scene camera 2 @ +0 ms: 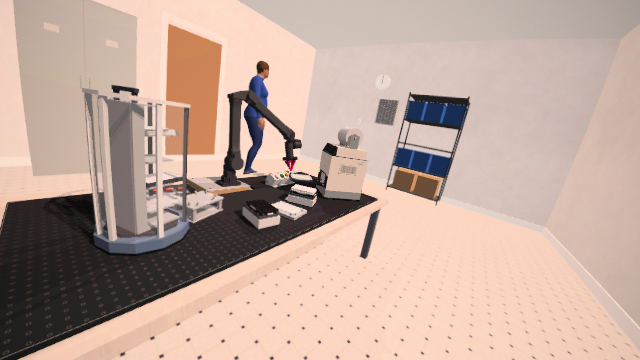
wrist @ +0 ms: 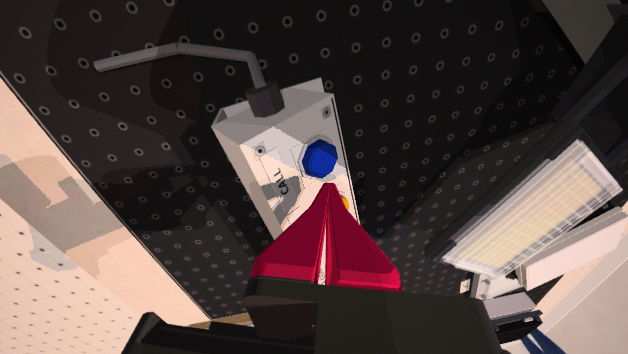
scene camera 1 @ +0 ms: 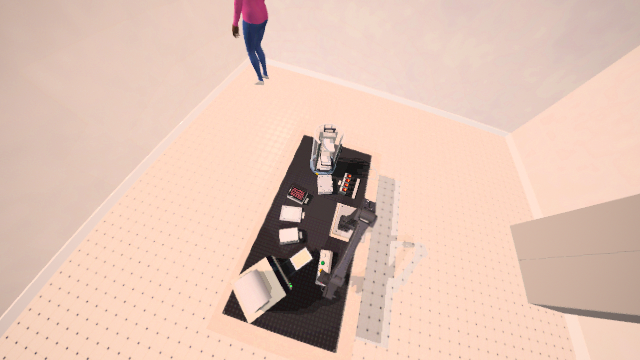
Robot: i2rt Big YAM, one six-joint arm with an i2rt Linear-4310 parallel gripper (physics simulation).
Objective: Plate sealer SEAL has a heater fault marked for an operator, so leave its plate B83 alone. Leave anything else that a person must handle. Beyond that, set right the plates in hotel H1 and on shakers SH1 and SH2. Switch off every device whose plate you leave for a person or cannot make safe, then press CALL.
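Frame: origin at the arm's base, x ahead, y left, z up, level; centimetres.
Seen in the pictures: gripper, fingertip midpoint: (scene camera 2: 291,170) (wrist: 328,190) (scene camera 1: 320,277); arm's base at its link origin: (scene camera 2: 228,184) (scene camera 1: 344,223).
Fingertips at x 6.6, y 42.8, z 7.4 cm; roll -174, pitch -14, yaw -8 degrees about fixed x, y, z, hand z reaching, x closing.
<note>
Pixels of each thing's top centre, then the offset from my fingertips to it. "*": a spot on its surface instead.
- button box at its top centre: (wrist: 318,254) (scene camera 2: 282,171) (scene camera 1: 325,267) dx -1.2, dy -7.0, dz -0.6 cm
- blue button at its top centre: (wrist: 321,166) dx -0.1, dy +0.7, dz -1.6 cm
- yellow button at its top centre: (wrist: 336,218) dx +0.6, dy -4.2, dz -1.6 cm
- plate sealer at its top centre: (scene camera 1: 252,290) (scene camera 2: 350,127) dx +31.9, dy +14.5, dz +36.6 cm
- pale yellow plate at its top centre: (wrist: 536,229) (scene camera 2: 301,175) (scene camera 1: 301,258) dx +16.5, dy -6.7, dz +1.5 cm
- dark-topped at its top centre: (wrist: 509,337) (scene camera 2: 262,205) (scene camera 1: 297,193) dx +37.7, dy -52.0, dz -2.1 cm
- strip with orange-red switches, surface spot: (scene camera 1: 347,184) * dx +0.0, dy -76.7, dz -3.9 cm
- cable at a spot on its surface: (wrist: 215,52) * dx -6.0, dy +7.4, dz -8.3 cm
My gripper (scene camera 2: 290,167) (wrist: 328,190) is shut and empty, its red tips over the button box (scene camera 1: 325,254) (wrist: 295,112). In the wrist view the tips appear just beside the blue button (wrist: 319,159) by the CALL label, partly covering a yellow button (wrist: 345,203). Contact cannot be told. The plate sealer (scene camera 1: 260,290) (scene camera 2: 345,172) has a pale yellow plate (scene camera 1: 301,259) (wrist: 525,210) in front. A round-based tower rack (scene camera 1: 327,147) (scene camera 2: 120,170) holds plates. Three low units, one dark-topped (scene camera 1: 297,194) (scene camera 2: 261,207) and two white-topped (scene camera 1: 291,214) (scene camera 1: 289,235), stand in a row; their labels are unreadable.
A white stand (scene camera 1: 325,185) (scene camera 2: 202,202) is next to the tower. A strip with orange-red switches (scene camera 1: 348,184) lies near the arm's base. A person in pink (scene camera 1: 255,12) and one in blue (scene camera 2: 257,97) stand away from the table. A cable (wrist: 215,52) leaves the button box.
</note>
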